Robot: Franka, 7 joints.
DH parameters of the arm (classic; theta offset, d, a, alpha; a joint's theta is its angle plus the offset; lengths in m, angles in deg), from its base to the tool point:
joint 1: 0 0.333 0 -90
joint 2: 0 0 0 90
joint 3: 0 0.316 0.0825 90
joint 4: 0 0 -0.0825 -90
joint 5: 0 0.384 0 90
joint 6: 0 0 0.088 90
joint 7: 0 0.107 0 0
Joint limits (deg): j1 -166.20..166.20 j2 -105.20..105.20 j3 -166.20..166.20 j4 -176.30..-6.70 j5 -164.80..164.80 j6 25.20..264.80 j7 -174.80..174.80
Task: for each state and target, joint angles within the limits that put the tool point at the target. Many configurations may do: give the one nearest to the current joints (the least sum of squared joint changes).
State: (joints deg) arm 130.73 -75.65 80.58 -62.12 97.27 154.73 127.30
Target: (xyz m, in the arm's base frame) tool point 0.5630 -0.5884 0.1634
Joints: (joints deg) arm 165.39 -101.25 97.61 -49.67 97.23 151.37 127.30
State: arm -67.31 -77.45 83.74 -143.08 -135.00 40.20 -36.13
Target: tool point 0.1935 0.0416 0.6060
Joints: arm -68.58 -80.36 55.24 -165.80 -121.81 36.38 -36.13
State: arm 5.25 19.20 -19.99 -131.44 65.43 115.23 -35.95
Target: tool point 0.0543 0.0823 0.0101
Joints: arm 15.83 51.40 0.69 -160.71 64.39 111.47 -35.95
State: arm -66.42 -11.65 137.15 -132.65 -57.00 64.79 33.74
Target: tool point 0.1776 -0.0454 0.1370
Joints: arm -101.06 -46.11 146.33 -166.09 -49.65 92.92 33.74
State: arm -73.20 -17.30 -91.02 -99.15 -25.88 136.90 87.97
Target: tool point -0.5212 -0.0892 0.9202
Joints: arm -76.91 -17.56 -74.77 -71.23 -25.96 144.00 87.97
